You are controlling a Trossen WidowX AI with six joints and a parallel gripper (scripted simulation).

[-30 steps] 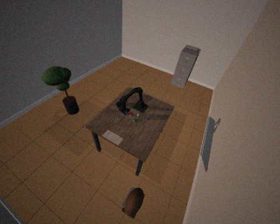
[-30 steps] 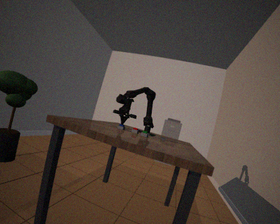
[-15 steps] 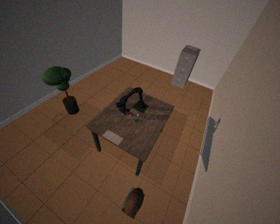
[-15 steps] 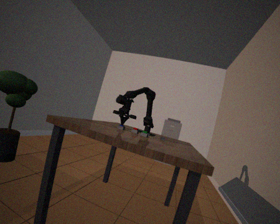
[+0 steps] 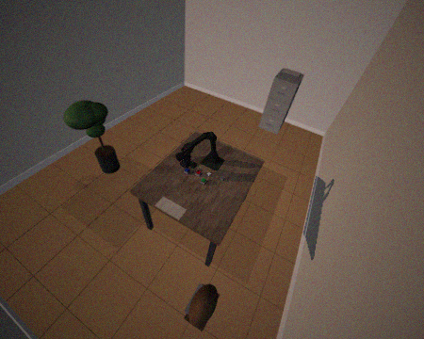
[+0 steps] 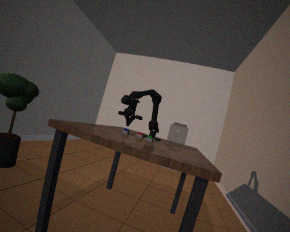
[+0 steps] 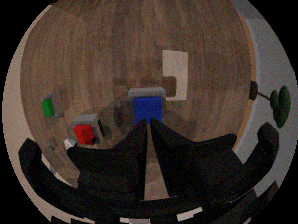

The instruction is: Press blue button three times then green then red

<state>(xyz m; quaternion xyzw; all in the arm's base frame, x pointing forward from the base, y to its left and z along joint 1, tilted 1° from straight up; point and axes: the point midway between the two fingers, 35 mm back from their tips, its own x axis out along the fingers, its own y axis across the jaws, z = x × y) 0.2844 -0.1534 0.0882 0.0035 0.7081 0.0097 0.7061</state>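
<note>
Now: the blue button 3 cm below my gripper tip. Round my gripper tip: small pale block 9 cm behind, 19 cm to the left, 5 cm below; green button 2 cm ahead, 20 cm to the left, 3 cm below; red button 4 cm behind, 11 cm to the left, 3 cm below.
</note>
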